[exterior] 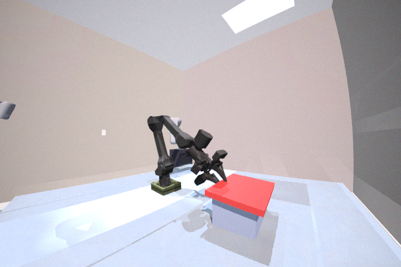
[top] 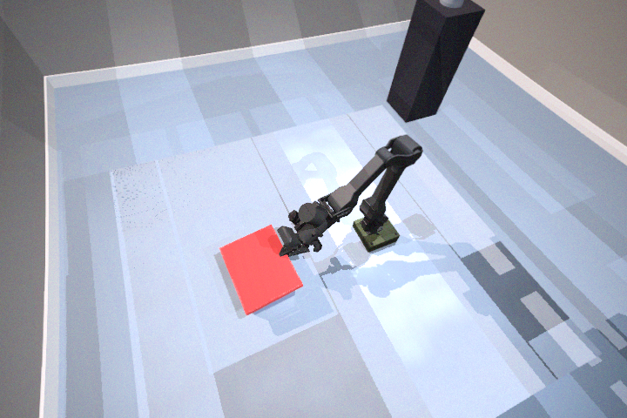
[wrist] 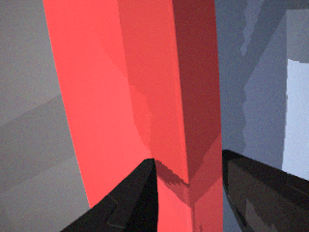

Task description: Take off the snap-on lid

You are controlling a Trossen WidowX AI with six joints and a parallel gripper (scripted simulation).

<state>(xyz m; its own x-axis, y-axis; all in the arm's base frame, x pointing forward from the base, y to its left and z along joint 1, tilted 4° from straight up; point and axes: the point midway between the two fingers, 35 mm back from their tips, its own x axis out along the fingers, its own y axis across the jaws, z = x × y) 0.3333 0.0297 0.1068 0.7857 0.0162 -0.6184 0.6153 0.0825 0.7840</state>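
Right now the red lid is 80 mm ahead of my gripper tip and 10 mm to the left of it. Round my gripper tip: box 70 mm ahead, 60 mm below, 10 mm to the left.
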